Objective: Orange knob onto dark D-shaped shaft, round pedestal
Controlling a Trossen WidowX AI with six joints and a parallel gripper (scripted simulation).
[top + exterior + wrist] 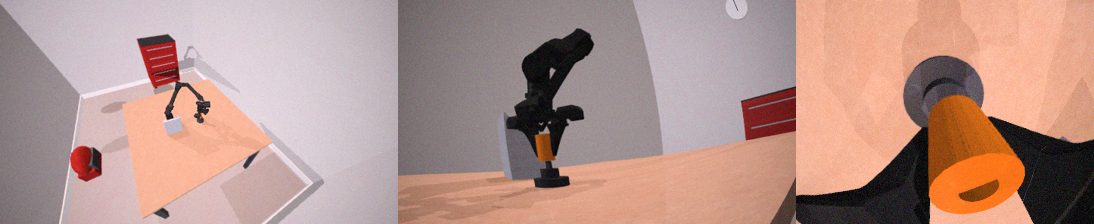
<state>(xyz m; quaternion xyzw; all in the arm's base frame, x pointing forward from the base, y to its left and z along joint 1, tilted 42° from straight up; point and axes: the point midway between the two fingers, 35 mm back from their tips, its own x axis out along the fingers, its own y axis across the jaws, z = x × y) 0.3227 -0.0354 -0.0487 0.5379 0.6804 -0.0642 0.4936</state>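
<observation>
Now: the orange knob 2 cm above my gripper tip. Round my gripper tip: dark pedestal: 4 cm below.
</observation>
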